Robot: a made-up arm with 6 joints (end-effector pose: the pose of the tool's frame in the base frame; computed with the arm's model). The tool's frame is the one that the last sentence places.
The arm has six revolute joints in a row. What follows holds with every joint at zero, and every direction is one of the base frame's. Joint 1 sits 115.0 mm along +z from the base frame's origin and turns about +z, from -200.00 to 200.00 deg. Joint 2 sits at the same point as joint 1 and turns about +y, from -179.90 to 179.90 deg. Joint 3 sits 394.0 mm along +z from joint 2 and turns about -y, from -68.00 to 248.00 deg. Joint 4 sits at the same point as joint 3 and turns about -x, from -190.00 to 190.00 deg. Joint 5 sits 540.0 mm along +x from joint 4 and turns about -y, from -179.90 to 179.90 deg. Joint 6 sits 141.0 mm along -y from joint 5 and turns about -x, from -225.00 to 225.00 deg. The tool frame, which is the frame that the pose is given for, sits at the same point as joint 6; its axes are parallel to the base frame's.
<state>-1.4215 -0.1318 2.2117 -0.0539 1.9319 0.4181</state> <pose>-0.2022 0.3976 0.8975 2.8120 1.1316 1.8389</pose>
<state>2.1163 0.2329 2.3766 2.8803 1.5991 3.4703</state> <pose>0.0041 -0.2693 0.9324 -0.4911 -0.5232 2.4190</pose>
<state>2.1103 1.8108 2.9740 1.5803 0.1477 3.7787</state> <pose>-0.2412 0.4003 0.5730 0.5968 -1.1374 2.4683</pose>
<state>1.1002 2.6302 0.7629 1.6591 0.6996 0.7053</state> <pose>0.0657 0.1566 -0.7861 -0.2759 0.7968 3.0798</pose>
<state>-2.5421 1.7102 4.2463 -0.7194 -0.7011 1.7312</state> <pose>-0.0591 0.0881 0.4440 2.7890 -0.9861 -0.2795</pose>
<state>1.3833 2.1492 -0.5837 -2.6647 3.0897 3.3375</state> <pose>-0.1587 -0.1646 -0.2556 0.2921 -0.4547 1.3568</pose>
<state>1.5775 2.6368 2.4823 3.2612 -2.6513 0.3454</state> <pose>-0.1448 0.7206 -0.3296 -0.1978 -0.6406 -1.6342</pose>
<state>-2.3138 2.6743 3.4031 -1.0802 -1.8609 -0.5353</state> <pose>-0.4975 -0.4434 0.0301 1.4210 0.5554 -0.8459</pose>
